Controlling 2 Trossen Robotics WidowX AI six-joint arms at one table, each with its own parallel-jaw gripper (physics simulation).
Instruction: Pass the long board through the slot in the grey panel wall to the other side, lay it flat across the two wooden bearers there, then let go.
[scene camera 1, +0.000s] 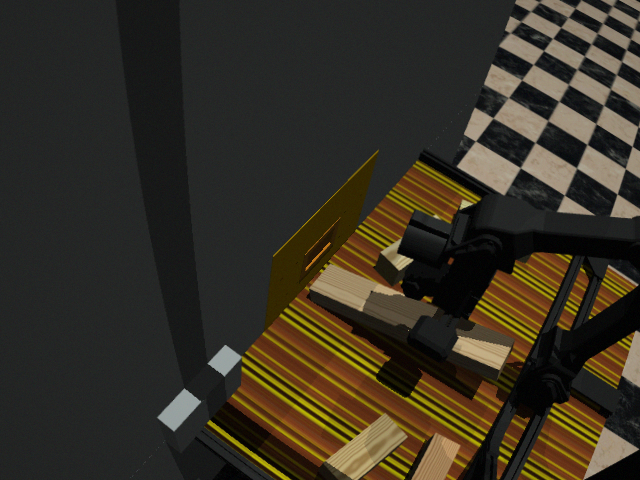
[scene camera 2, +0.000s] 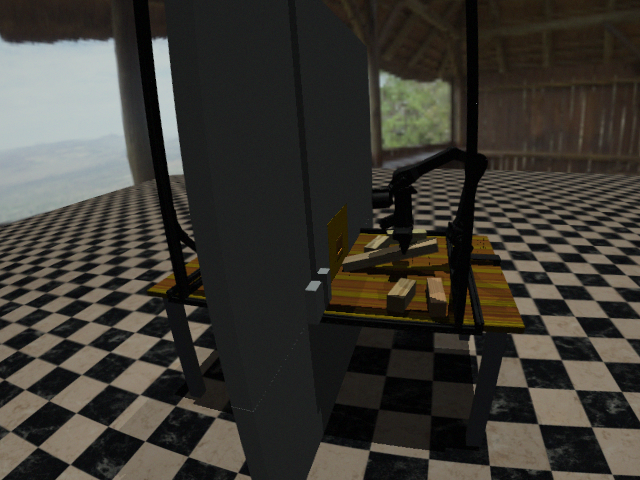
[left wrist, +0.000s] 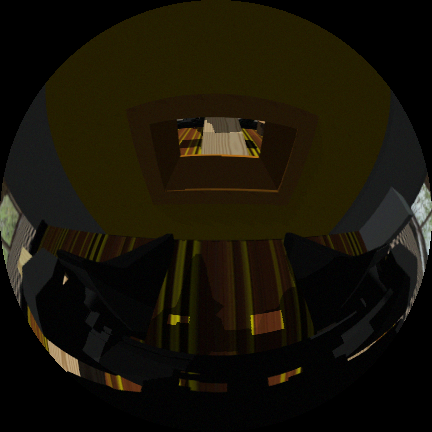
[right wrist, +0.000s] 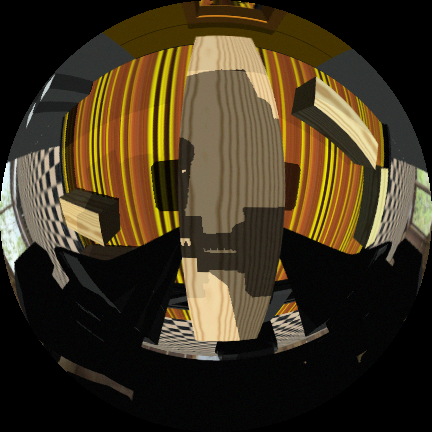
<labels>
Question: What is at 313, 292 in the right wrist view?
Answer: My right gripper.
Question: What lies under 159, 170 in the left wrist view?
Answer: A slot.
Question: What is my left gripper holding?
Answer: Nothing.
</labels>
